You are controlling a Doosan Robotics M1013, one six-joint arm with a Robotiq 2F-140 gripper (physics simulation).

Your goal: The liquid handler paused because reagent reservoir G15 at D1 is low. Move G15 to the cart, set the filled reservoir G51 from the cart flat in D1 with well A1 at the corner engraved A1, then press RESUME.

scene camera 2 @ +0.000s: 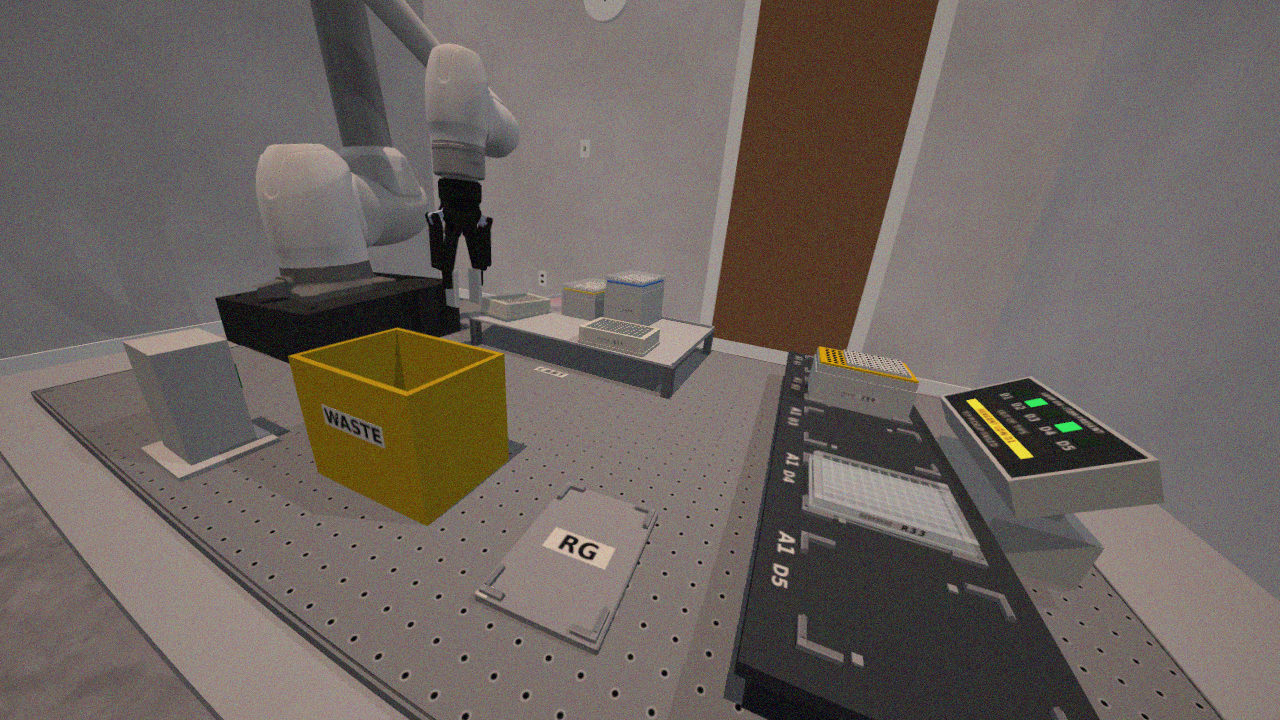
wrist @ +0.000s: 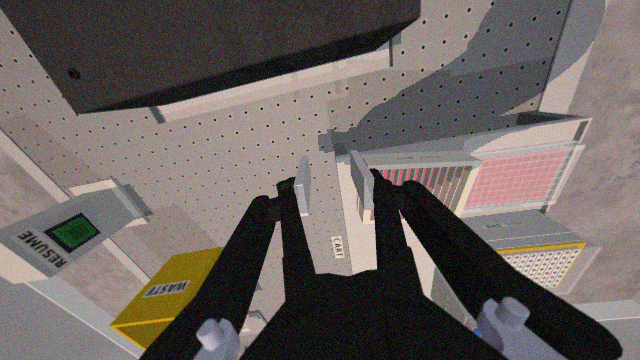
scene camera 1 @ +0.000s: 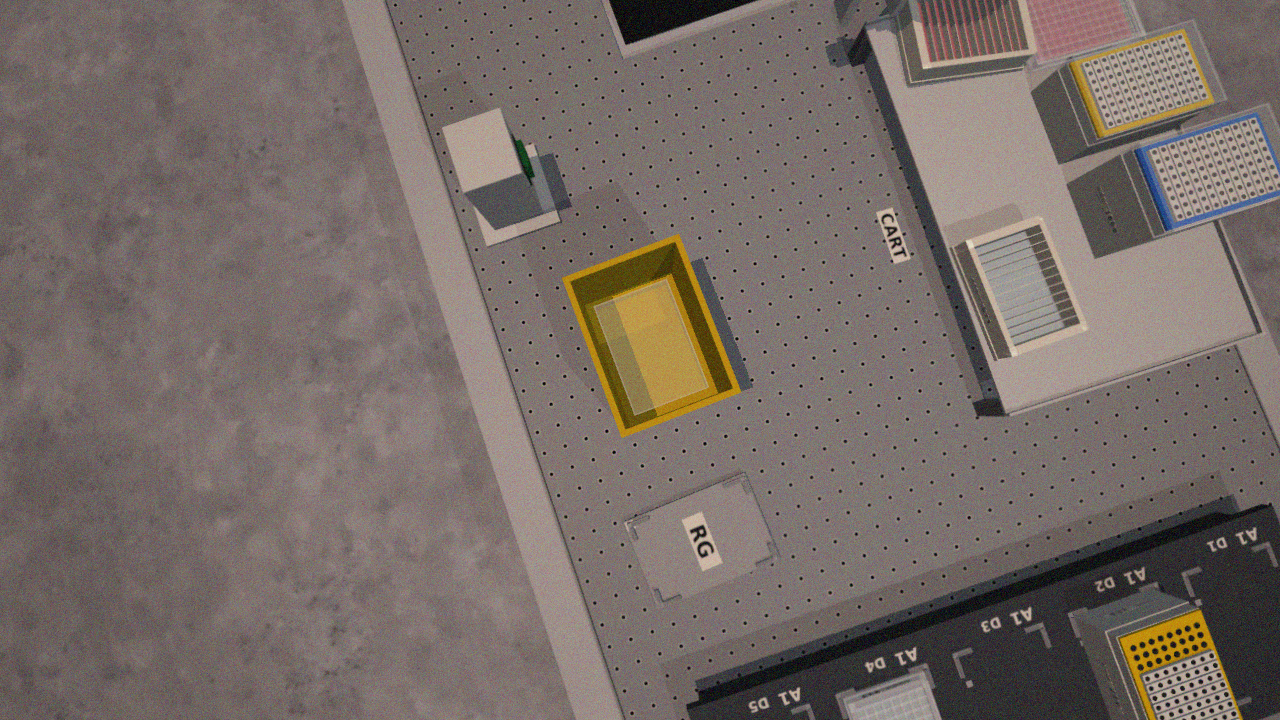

Labels:
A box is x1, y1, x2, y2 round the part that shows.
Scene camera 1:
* reservoir with red troughs: 934, 48 [894, 0, 1036, 85]
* reservoir with pale troughs: 1019, 290 [949, 216, 1088, 360], on a cart platform
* clear well plate: 910, 689 [842, 670, 941, 719]

